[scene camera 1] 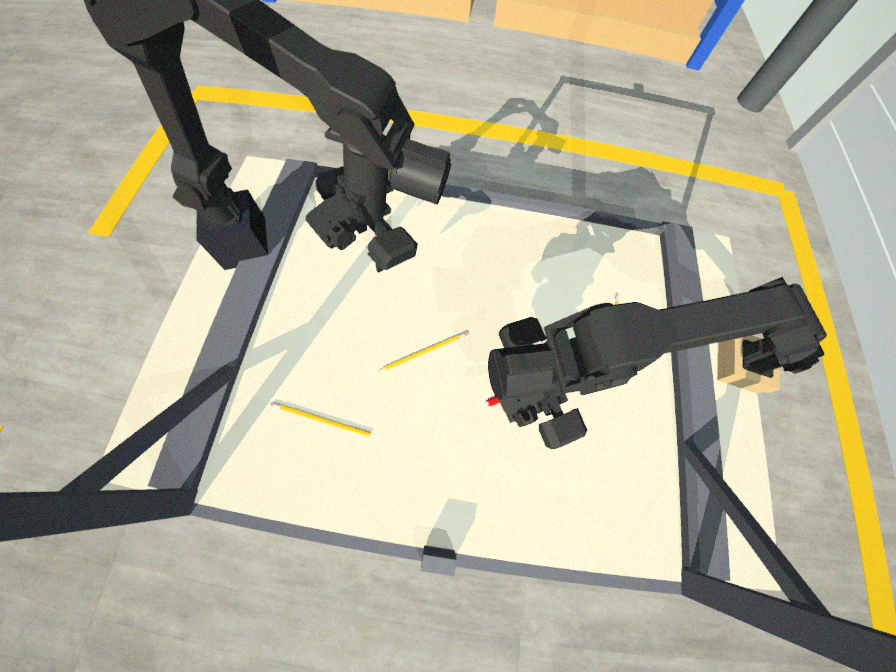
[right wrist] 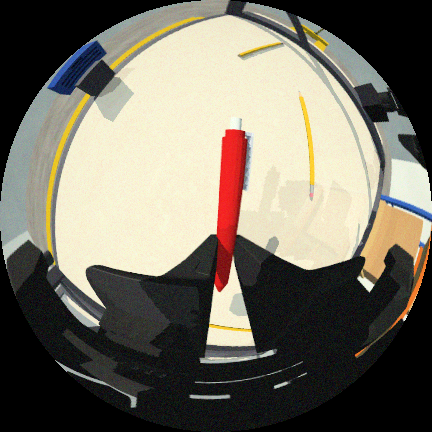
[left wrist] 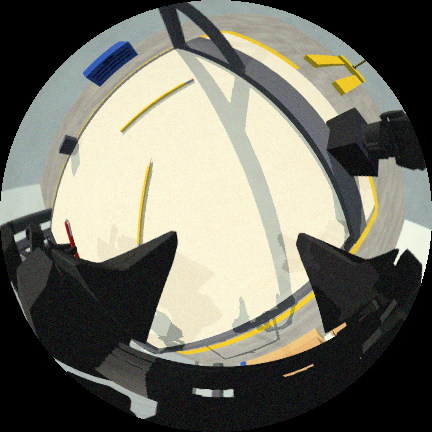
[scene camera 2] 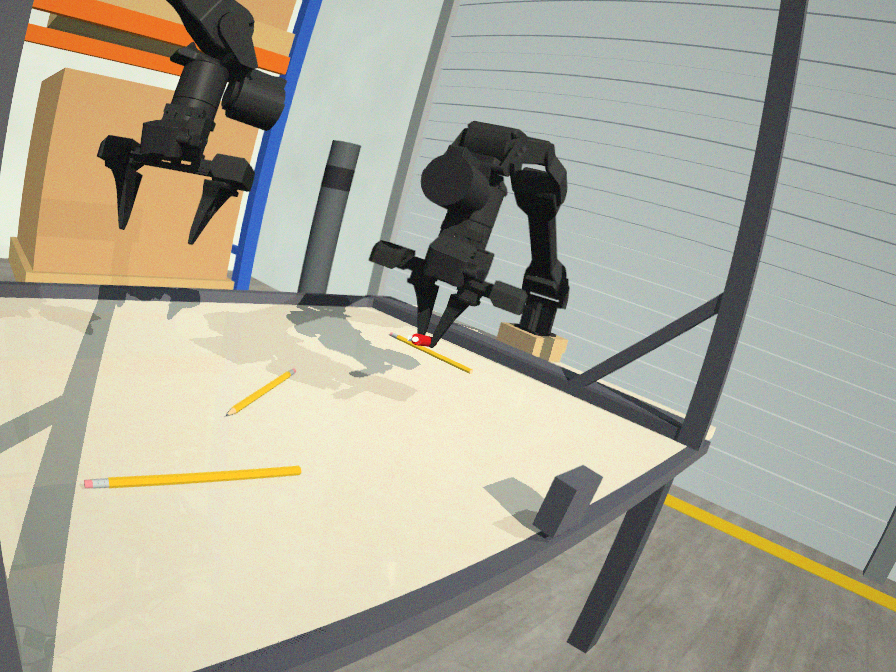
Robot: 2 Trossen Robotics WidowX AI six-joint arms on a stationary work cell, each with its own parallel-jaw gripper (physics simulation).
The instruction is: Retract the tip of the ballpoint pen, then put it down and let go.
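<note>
A red ballpoint pen is held near its cone end by my right gripper, which is shut on it. In the right wrist view its white push button stands out at the far end, a pale clip runs along its side, and no writing point can be made out at the red cone. In scene camera 2 the button end faces the camera. The gap between pen and table is hard to judge. My left gripper is wide open and empty, high above the table's far left part.
Yellow pencils lie on the pale table top: one near the middle, one at the left, one close by the right gripper in scene camera 2. A dark block sits on the table's near edge.
</note>
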